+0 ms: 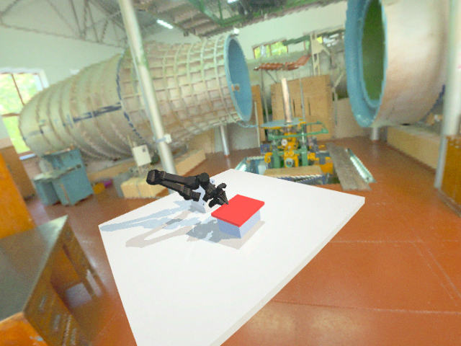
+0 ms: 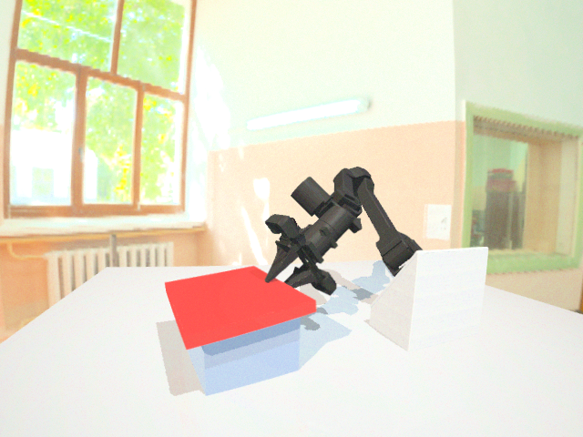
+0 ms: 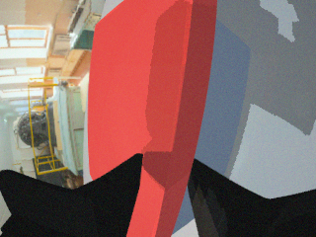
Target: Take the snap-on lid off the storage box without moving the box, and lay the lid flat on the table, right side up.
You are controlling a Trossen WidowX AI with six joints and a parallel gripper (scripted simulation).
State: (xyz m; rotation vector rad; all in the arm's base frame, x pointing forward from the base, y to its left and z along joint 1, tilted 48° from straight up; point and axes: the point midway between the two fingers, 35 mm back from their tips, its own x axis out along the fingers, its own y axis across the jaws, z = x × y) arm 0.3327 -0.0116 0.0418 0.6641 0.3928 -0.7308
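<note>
Now: gripper tip 8 cm short of the red lid and 1 cm to the right of it. The rest, counted from my gripper tip: storage box: 7 cm ahead, 1 cm to the left, 6 cm below.
</note>
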